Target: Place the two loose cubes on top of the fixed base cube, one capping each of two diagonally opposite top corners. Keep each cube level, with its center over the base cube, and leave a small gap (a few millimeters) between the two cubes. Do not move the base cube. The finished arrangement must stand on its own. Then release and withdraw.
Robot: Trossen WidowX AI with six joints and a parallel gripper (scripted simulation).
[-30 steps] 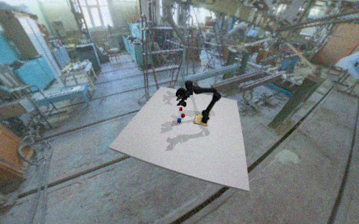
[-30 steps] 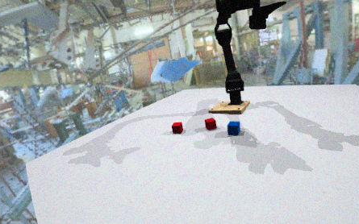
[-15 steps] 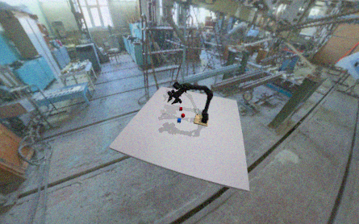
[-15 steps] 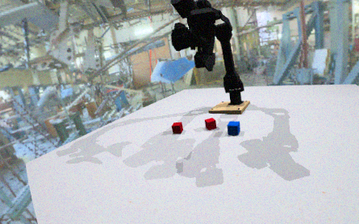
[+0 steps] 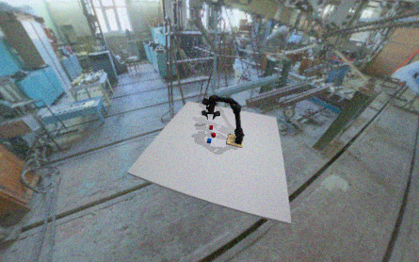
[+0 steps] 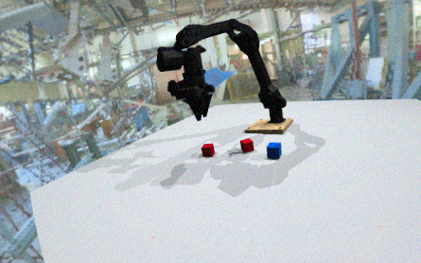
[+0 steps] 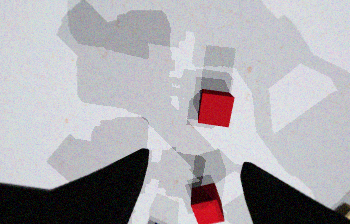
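Right now my gripper tip is 190 mm to the right of the blue base cube, 110 mm above it and 80 mm past it.
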